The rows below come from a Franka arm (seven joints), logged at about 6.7 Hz.
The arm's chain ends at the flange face. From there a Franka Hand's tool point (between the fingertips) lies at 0.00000 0.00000 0.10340 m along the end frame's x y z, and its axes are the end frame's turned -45 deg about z.
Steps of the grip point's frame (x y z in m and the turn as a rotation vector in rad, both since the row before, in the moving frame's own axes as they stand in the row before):
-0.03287, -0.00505, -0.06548, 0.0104, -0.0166, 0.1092
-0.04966, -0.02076, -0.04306, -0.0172, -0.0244, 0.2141
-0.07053, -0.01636, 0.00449, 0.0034, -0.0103, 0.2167
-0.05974, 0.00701, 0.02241, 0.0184, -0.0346, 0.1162
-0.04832, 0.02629, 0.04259, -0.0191, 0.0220, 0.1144
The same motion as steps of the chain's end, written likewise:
-0.02482, 0.01933, -0.06546, -0.0044, -0.0191, 0.1092
-0.04895, 0.01747, -0.04301, -0.0294, -0.0051, 0.2141
-0.06039, 0.03791, 0.00450, -0.0049, -0.0097, 0.2167
-0.03335, 0.04624, 0.02249, -0.0115, -0.0375, 0.1162
-0.01859, 0.05280, 0.04263, 0.0021, 0.0291, 0.1144

